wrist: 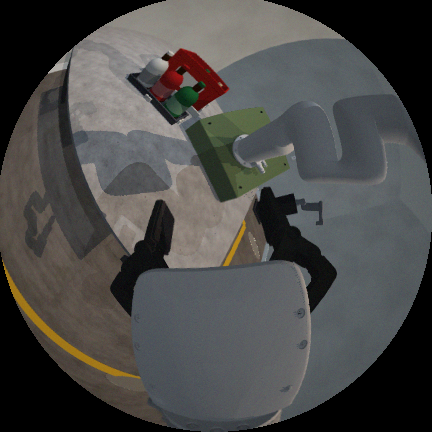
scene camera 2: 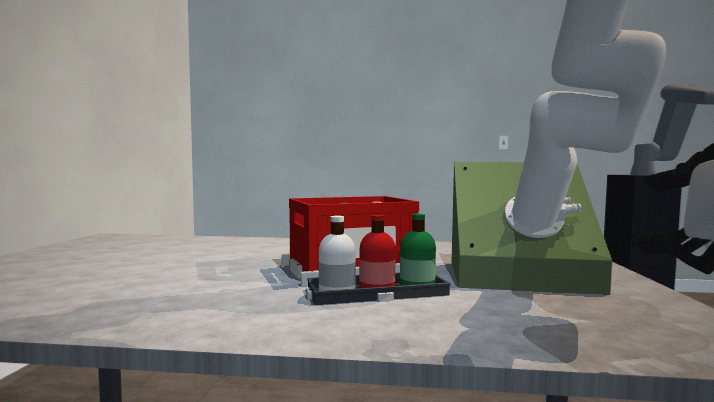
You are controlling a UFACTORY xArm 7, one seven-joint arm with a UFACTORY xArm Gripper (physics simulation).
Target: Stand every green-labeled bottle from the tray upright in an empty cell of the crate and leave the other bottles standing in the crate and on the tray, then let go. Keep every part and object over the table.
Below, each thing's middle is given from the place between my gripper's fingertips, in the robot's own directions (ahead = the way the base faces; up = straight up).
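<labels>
Green bottle (scene camera 2: 418, 248): 32 cm to the right of my hand, 25 cm ahead of it, 12 cm below it; going by their middles, it is the nearest to my hand of the things named here. Counted from my hand as well, the red bottle (scene camera 2: 377, 261) is 30 cm to the right, 34 cm ahead and 12 cm below, while the white bottle (scene camera 2: 337, 254) is 28 cm to the right, 42 cm ahead and 12 cm below. Going by their middles, the white bottle is the farthest from my hand of these.
</labels>
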